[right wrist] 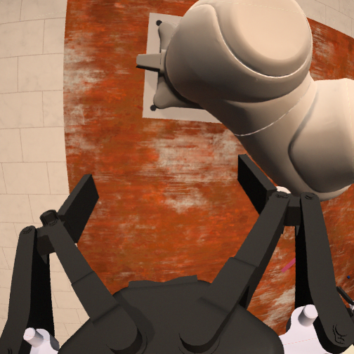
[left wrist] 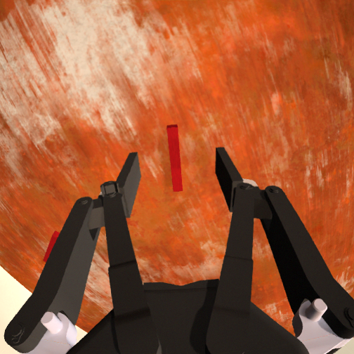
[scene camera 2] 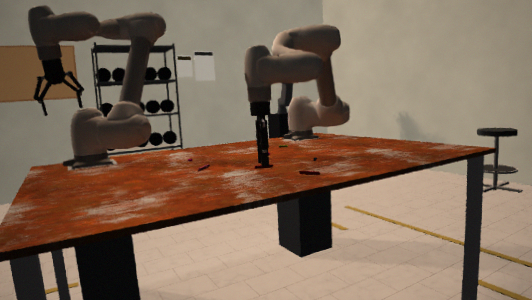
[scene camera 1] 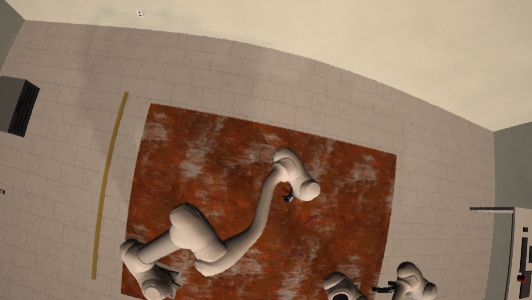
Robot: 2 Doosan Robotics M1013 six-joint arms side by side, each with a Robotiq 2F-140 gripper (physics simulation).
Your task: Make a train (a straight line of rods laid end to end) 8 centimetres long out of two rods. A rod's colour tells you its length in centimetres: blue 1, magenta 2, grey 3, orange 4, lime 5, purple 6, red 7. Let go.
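Pixels of known places: left gripper, fingertip midpoint: (scene camera 2: 263,164) (scene camera 1: 287,191); right gripper, fingertip midpoint: (scene camera 2: 63,111) (scene camera 1: 380,285); left arm's base, origin of the base link: (scene camera 2: 300,138); right arm's base, origin of the base link: (scene camera 2: 92,164).
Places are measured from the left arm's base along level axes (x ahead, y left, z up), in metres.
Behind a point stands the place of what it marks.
A red rod (scene camera 1: 286,190) {x 0.825, y -0.571, z 0.010 m} (scene camera 2: 257,166) {x 0.821, y -0.605, z 0.009 m} (left wrist: 174,157) lies on the table below my left gripper (scene camera 1: 288,199) {x 0.819, y -0.579, z 0.013 m} (scene camera 2: 263,162) {x 0.819, y -0.579, z 0.013 m} (left wrist: 177,162), which is open and low, one finger on each side of the rod with gaps between. A small blue rod (scene camera 1: 249,182) {x 0.800, y -0.341, z 0.010 m} (scene camera 2: 315,159) {x 0.806, y -0.341, z 0.004 m} (right wrist: 348,277) lies apart from it. A second red rod (scene camera 2: 309,173) {x 1.039, y -0.495, z 0.004 m} (left wrist: 51,246) lies nearer the table edge in scene camera 2, partly hidden by a finger in the left wrist view. My right gripper (scene camera 1: 378,289) {x 0.371, y -1.324, z 0.268 m} (scene camera 2: 63,107) {x 0.371, y -1.324, z 0.268 m} (right wrist: 165,176) is open and empty, high up.
A pinkish-purple rod (scene camera 1: 311,220) {x 0.689, y -0.790, z 0.009 m} (scene camera 2: 203,167) {x 0.692, y -0.791, z 0.007 m} (right wrist: 288,265) and a small magenta rod (scene camera 1: 301,255) {x 0.446, y -0.803, z 0.012 m} (scene camera 2: 190,159) {x 0.453, y -0.803, z 0.009 m} lie toward the right arm's base. A lime rod (scene camera 2: 283,146) {x 0.326, y -0.272, z 0.005 m} lies farther back. A small reddish piece (scene camera 2: 268,154) {x 0.532, y -0.444, z 0.004 m} shows partly behind the left gripper.
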